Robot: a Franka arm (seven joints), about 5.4 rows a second.
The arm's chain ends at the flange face. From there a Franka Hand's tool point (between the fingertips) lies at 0.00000 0.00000 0.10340 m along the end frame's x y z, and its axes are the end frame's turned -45 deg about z.
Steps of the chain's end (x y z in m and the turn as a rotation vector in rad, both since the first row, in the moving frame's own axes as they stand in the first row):
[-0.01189, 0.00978, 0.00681, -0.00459, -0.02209, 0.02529]
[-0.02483, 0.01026, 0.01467, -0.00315, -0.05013, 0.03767]
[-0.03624, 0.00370, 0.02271, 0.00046, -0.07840, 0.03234]
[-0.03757, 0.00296, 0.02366, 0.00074, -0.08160, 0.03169]
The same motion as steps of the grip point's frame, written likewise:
[-0.01726, -0.00280, 0.00678, 0.01237, -0.01887, 0.02529]
[-0.02864, -0.01381, 0.01454, 0.03322, -0.03767, 0.03767]
[-0.03384, -0.02886, 0.02239, 0.05576, -0.05511, 0.03234]
[-0.03447, -0.03058, 0.02332, 0.05822, -0.05718, 0.03169]

